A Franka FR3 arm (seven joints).
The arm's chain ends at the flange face. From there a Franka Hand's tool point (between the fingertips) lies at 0.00 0.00 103.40 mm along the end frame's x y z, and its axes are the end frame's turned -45 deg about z.
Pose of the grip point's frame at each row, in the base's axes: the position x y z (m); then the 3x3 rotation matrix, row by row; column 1 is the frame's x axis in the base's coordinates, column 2 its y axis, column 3 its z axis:
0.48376 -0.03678 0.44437; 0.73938 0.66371 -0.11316; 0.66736 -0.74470 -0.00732; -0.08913 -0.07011 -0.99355
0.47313 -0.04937 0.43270; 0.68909 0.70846 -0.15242; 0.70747 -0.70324 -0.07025; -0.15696 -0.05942 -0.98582
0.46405 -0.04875 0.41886; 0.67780 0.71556 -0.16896; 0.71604 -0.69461 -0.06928; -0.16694 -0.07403 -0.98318
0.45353 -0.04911 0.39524; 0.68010 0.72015 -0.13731; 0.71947 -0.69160 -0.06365; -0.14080 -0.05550 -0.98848
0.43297 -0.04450 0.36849; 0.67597 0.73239 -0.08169; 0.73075 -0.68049 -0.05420; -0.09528 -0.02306 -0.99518
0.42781 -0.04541 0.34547; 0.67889 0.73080 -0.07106; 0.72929 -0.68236 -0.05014; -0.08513 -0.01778 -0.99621
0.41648 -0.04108 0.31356; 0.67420 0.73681 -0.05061; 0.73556 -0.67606 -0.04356; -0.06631 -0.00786 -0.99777
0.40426 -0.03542 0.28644; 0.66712 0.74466 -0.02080; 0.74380 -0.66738 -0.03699; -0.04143 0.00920 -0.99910
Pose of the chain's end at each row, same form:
0.49546 -0.03602 0.54710; 0.99213 -0.05351 -0.11316; -0.05469 -0.99848 -0.00732; -0.11260 0.01345 -0.99355
0.48889 -0.04211 0.53463; 0.98822 0.01370 -0.15242; 0.00299 -0.99752 -0.07025; -0.15300 0.06897 -0.98582
0.48152 -0.04159 0.52052; 0.98525 0.02670 -0.16896; 0.01515 -0.99748 -0.06928; -0.17039 0.06570 -0.98318
0.46773 -0.04253 0.49745; 0.99013 0.02832 -0.13731; 0.01971 -0.99778 -0.06365; -0.13881 0.06032 -0.98848
0.44142 -0.03890 0.47139; 0.99586 0.03989 -0.08169; 0.03554 -0.99790 -0.05420; -0.08368 0.05107 -0.99518
0.43516 -0.04023 0.44848; 0.99680 0.03671 -0.07106; 0.03318 -0.99819 -0.05014; -0.07277 0.04762 -0.99621
0.42171 -0.03658 0.41673; 0.99773 0.04427 -0.05061; 0.04207 -0.99817 -0.04356; -0.05245 0.04133 -0.99777
0.40641 -0.03160 0.38975; 0.99828 0.05483 -0.02080; 0.05404 -0.99785 -0.03699; -0.02279 0.03580 -0.99910

